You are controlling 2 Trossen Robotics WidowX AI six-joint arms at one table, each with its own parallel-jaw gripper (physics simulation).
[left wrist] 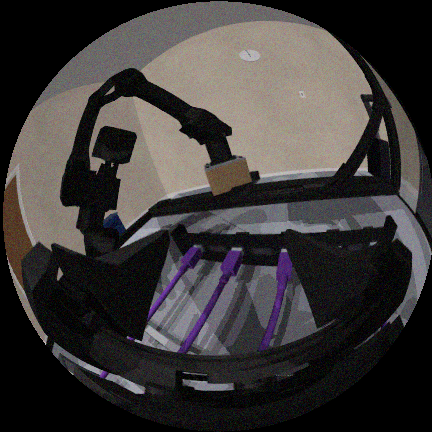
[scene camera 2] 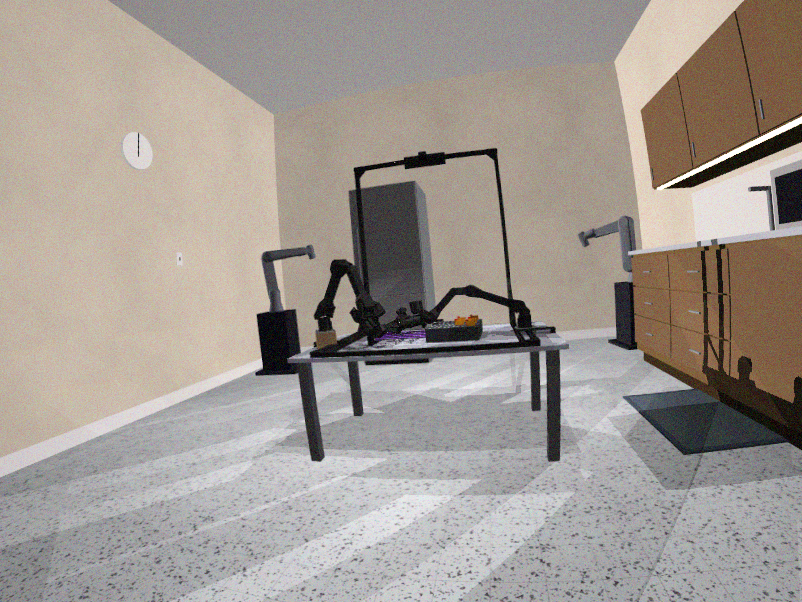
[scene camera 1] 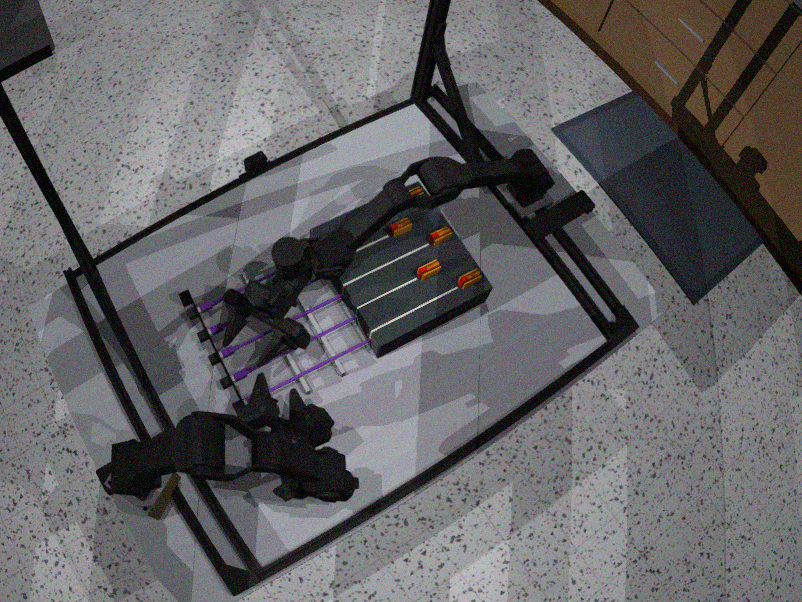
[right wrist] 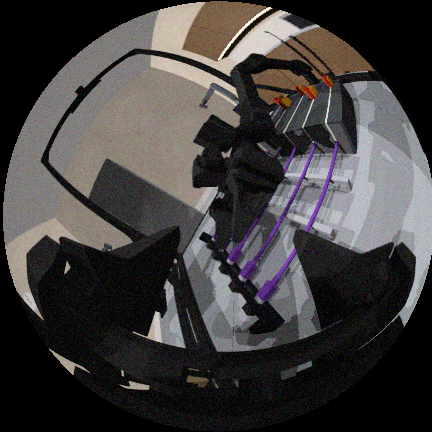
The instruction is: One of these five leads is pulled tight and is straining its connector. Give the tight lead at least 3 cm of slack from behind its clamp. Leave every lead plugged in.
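Where they show: left gripper, fingertip midpoint: (left wrist: pixel 228 235) (scene camera 1: pixel 240 356) (right wrist: pixel 225 246); right gripper, fingertip midpoint: (left wrist: pixel 106 209) (scene camera 2: pixel 384 320) (scene camera 1: pixel 276 381) (right wrist: pixel 239 234); left arm's base, origin of the base link: (scene camera 2: pixel 525 326) (scene camera 1: pixel 525 191) (right wrist: pixel 314 82); right arm's base, origin of the base link: (left wrist: pixel 221 160) (scene camera 2: pixel 325 330) (scene camera 1: pixel 138 477).
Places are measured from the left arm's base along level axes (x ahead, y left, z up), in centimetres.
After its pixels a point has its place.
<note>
Five purple leads, one of them the nearest lead (scene camera 1: pixel 310 374) {y 11.8, x 61.2, z 0.1 cm} (right wrist: pixel 330 185) {y 12.0, x 57.3, z 0.1 cm}, run from a black socket strip (scene camera 1: pixel 225 382) (right wrist: pixel 270 320) to a dark box (scene camera 1: pixel 388 340) {y 15.0, x 46.3, z 4.2 cm} (scene camera 2: pixel 453 333) {y 15.7, x 34.7, z 1.4 cm} (right wrist: pixel 347 117) {y 15.3, x 42.9, z 1.7 cm}. White lines cross the box top to orange-red clamps, one at the near corner (scene camera 1: pixel 469 278) {y 13.0, x 27.0, z 6.5 cm} (right wrist: pixel 327 80) {y 13.0, x 27.9, z 5.6 cm}. I cannot tell which lead is tight. My left gripper (scene camera 1: pixel 238 355) {y 4.2, x 71.4, z 4.8 cm} (left wrist: pixel 228 235) {y 4.2, x 71.4, z 4.8 cm} is open and empty over the plug ends. Between its fingers, in the left wrist view, show purple plugs (left wrist: pixel 190 256) {y 10.6, x 72.7, z 0.6 cm} (left wrist: pixel 231 262) {y 5.5, x 72.5, z 0.6 cm} (left wrist: pixel 284 265) {y 0.5, x 72.3, z 0.6 cm}. My right gripper (scene camera 1: pixel 277 383) {y 13.2, x 68.4, z 9.7 cm} is open beside the strip's near end. The left arm hides parts of some leads.
Pale rails (scene camera 1: pixel 301 383) (right wrist: pixel 345 183) cross under the leads between strip and box. The left arm (scene camera 1: pixel 369 226) {y -1.3, x 41.3, z 16.5 cm} reaches over the box's far side. The right arm (scene camera 1: pixel 200 447) {y 25.2, x 84.6, z 40.8 cm} stands at the lower left. A black frame borders the table, with an upright (scene camera 1: pixel 424 58) {y -34.3, x 6.3, z 14.4 cm} at the back.
</note>
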